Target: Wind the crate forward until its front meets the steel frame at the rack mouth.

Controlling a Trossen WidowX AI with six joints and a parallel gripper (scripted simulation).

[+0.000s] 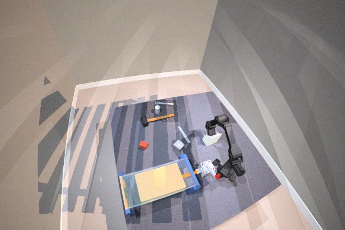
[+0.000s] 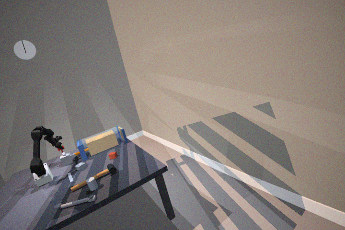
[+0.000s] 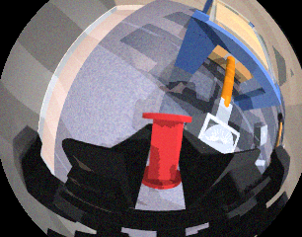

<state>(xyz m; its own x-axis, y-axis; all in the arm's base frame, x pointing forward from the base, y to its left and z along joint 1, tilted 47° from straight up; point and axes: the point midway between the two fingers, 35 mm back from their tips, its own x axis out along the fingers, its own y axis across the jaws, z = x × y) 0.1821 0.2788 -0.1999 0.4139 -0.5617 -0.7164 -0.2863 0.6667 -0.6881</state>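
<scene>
My gripper tip is now 1 cm past the winch handle, 4 cm to the left of it and 3 cm above it. From my gripper tip the other things lie so: red knob (2 cm behind); blue frame (16 cm ahead, 11 cm to the right, 3 cm below); winch (2 cm behind, 11 cm to the right, 10 cm below).
</scene>
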